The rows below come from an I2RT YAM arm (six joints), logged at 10 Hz.
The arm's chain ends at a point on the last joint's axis. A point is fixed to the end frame.
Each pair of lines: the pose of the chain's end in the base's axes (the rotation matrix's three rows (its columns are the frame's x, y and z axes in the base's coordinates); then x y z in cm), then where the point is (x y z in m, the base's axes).
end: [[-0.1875, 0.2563, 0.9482], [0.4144, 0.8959, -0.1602], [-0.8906, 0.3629, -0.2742]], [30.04, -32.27, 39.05]
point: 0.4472 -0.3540 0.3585
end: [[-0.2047, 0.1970, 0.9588], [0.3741, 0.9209, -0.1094], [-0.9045, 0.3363, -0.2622]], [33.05, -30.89, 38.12]
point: 0.4793 -0.3320 0.3513
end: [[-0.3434, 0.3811, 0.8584], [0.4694, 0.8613, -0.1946], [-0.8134, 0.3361, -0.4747]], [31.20, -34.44, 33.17]
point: 0.4467 -0.3815 0.2682
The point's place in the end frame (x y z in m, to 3 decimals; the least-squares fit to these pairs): -0.012 -0.002 0.153
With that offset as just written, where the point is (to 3 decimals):
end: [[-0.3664, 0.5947, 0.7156], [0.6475, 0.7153, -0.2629], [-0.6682, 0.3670, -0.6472]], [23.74, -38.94, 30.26]
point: 0.350 -0.439 0.211
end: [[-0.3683, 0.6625, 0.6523], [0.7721, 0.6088, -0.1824], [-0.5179, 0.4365, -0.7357]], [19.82, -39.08, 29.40]
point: 0.301 -0.429 0.187
